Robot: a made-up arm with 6 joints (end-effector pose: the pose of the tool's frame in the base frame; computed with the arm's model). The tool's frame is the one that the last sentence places.
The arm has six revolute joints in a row. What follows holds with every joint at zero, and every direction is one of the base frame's. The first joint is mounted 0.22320 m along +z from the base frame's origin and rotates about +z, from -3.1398 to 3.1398 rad. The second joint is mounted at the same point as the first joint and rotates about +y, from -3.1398 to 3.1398 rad. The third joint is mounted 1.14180 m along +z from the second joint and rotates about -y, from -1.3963 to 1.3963 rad. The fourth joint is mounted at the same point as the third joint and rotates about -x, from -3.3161 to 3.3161 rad. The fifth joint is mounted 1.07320 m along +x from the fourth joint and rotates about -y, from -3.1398 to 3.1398 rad. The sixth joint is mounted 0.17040 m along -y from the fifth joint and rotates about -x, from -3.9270 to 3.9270 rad. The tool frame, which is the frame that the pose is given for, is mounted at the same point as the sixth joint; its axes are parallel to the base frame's.
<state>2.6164 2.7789 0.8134 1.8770 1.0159 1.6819</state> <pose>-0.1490 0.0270 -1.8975 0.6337 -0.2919 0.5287 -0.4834</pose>
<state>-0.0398 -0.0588 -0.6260 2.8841 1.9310 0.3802</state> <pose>0.8672 0.1304 0.8230 0.0567 -0.3318 -0.2507 0.9077</pose>
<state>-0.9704 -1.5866 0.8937 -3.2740 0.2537 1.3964</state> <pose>-0.9920 1.7477 0.8465 0.5808 0.0610 -0.6266 0.5161</pose>
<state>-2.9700 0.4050 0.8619 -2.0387 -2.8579 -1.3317</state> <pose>-1.4452 -0.3285 1.6096 0.3809 0.9100 0.0189 -0.1626</pose>
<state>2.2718 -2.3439 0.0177 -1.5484 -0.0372 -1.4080</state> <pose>0.9448 -1.1136 0.3017 0.8135 -0.2301 -0.3091 -0.4356</pose>
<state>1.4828 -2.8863 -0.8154 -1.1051 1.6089 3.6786</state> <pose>0.0174 -0.6735 0.1332 0.9634 -0.0078 0.1309 -0.2338</pose>
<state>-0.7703 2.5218 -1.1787 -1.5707 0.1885 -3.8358</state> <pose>-0.1122 0.1088 0.0073 0.1046 -0.3535 -0.7798 -0.5060</pose>
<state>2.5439 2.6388 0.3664 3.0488 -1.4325 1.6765</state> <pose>0.0123 -0.2136 -1.6072 0.4942 -0.0841 0.6542 0.5664</pose>
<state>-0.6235 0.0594 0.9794 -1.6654 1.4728 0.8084</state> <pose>0.7018 -0.4849 2.1141 0.3493 0.3784 -0.6435 -0.5663</pose>
